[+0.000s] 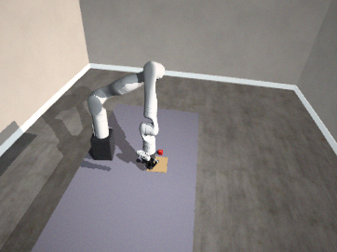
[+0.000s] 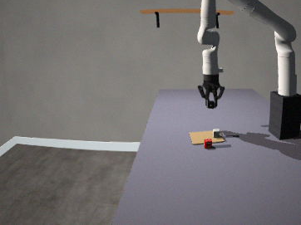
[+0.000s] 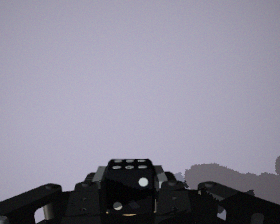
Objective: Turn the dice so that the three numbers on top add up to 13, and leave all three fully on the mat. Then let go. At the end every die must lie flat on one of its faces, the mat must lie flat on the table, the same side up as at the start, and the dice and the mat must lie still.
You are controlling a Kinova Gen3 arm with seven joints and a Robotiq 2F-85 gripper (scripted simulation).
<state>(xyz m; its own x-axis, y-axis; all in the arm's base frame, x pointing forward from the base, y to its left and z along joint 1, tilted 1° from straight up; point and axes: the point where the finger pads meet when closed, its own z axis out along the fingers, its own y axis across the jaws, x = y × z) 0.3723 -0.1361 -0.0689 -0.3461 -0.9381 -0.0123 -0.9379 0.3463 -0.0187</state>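
My gripper is now 30 mm short of the red die, 230 mm to the right of it and 100 mm above it. From my hand the other things lie so: black die: right at my hand; then tan mat: 30 mm ahead, 120 mm to the left, 120 mm below; then white die: 20 mm behind, 130 mm to the left, 100 mm below.
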